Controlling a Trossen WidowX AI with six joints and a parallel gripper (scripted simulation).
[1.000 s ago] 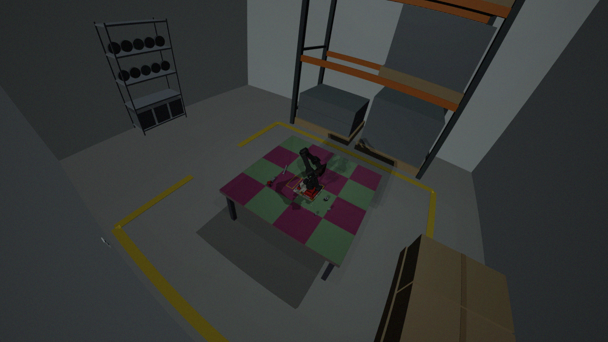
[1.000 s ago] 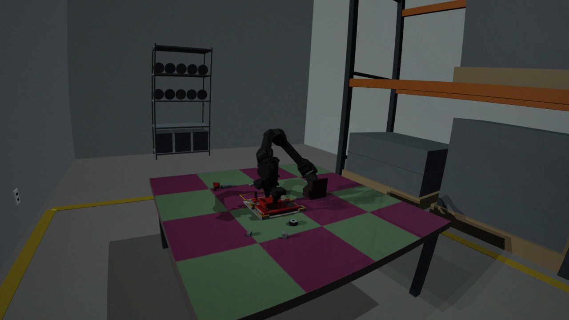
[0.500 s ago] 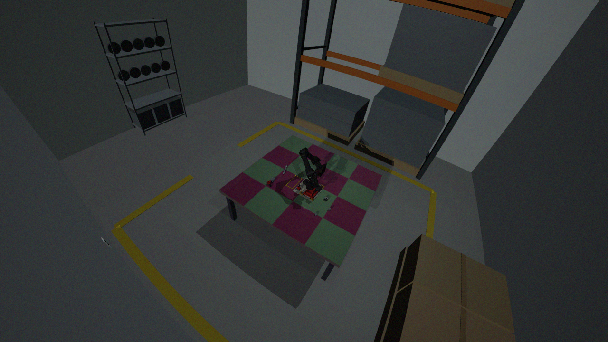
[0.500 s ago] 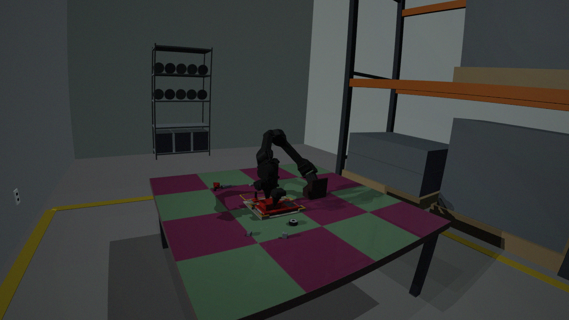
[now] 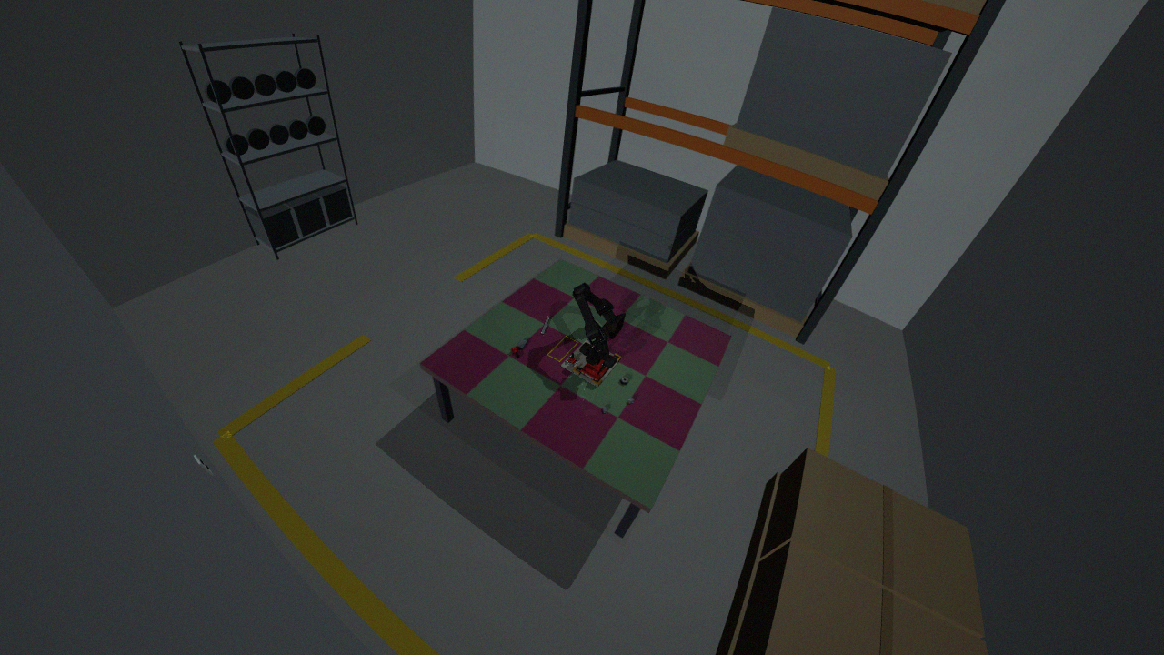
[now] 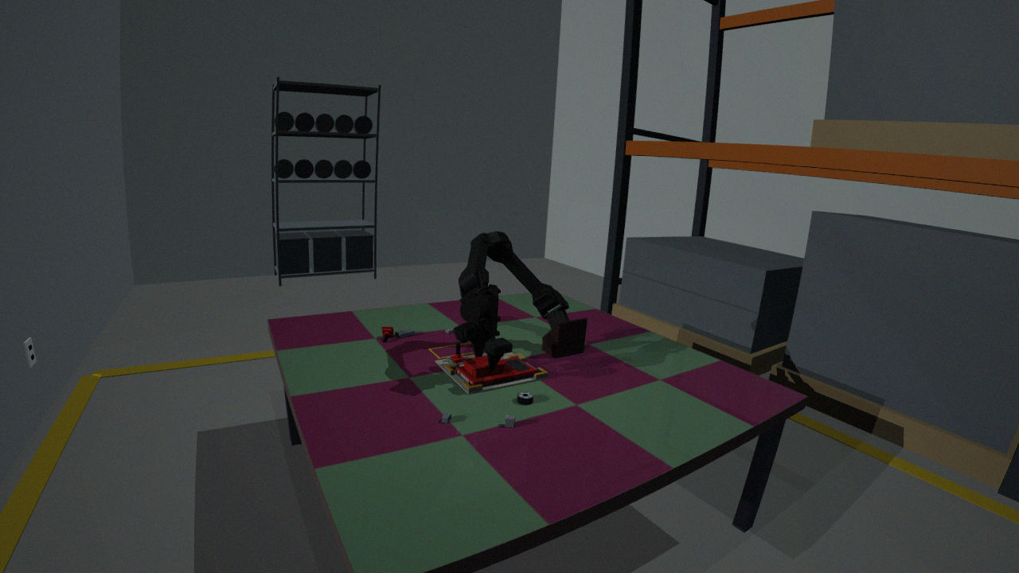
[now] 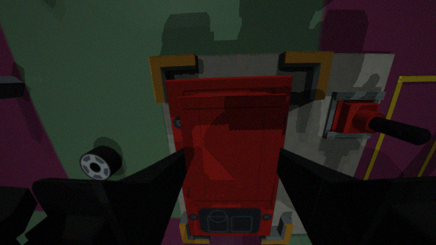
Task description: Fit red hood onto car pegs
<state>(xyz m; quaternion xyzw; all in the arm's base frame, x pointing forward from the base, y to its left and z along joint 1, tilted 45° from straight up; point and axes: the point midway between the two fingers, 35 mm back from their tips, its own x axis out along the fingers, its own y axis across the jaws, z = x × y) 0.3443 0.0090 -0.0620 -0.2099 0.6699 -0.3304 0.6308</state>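
Now: the red hood 1 cm above my gripper tip. The rest, counted from my gripper tip: black wheel (1 cm behind, 16 cm to the left, 3 cm below); then grey engine block (1 cm to the left, 1 cm below); then jig (4 cm behind, 3 cm to the right, 3 cm below).
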